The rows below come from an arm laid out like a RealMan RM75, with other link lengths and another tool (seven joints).
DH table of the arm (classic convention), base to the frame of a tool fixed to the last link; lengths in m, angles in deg. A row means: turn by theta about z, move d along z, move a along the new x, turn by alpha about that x. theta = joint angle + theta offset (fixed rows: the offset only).
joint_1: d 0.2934  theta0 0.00  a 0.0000  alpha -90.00
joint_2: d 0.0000  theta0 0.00  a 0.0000  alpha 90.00
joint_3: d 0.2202  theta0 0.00  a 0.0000  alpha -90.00
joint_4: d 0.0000  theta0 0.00  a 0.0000  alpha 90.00
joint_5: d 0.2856  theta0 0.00  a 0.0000  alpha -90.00
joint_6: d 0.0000  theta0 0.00  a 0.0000  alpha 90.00
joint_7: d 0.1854  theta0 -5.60  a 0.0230  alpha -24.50
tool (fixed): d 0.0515  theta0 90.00  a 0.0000  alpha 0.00
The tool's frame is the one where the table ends.
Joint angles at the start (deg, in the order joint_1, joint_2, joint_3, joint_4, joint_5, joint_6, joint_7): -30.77 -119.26 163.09 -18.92 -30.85 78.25 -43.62
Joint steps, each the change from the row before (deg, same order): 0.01 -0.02 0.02 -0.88 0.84 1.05 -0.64; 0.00 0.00 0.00 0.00 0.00 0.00 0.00; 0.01 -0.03 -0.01 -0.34 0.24 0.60 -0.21; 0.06 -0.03 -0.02 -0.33 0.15 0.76 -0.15; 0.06 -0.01 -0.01 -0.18 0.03 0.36 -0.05; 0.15 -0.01 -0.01 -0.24 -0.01 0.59 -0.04; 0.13 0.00 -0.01 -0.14 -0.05 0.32 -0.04; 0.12 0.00 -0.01 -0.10 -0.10 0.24 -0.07
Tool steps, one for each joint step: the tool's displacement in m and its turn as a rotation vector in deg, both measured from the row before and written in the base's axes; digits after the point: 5 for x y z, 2 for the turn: -0.00058 -0.00331 0.00202 -0.79 -0.02 -0.21; 0.00000 0.00000 0.00000 0.00 0.00 0.00; 0.00062 -0.00146 0.00098 -0.26 -0.18 -0.21; 0.00100 -0.00179 0.00129 -0.20 -0.30 -0.29; 0.00018 -0.00090 0.00086 -0.04 -0.12 -0.11; 0.00024 -0.00166 0.00136 -0.03 -0.24 -0.16; -0.00021 -0.00103 0.00097 0.03 -0.15 -0.01; -0.00023 -0.00071 0.00091 0.07 -0.17 0.05
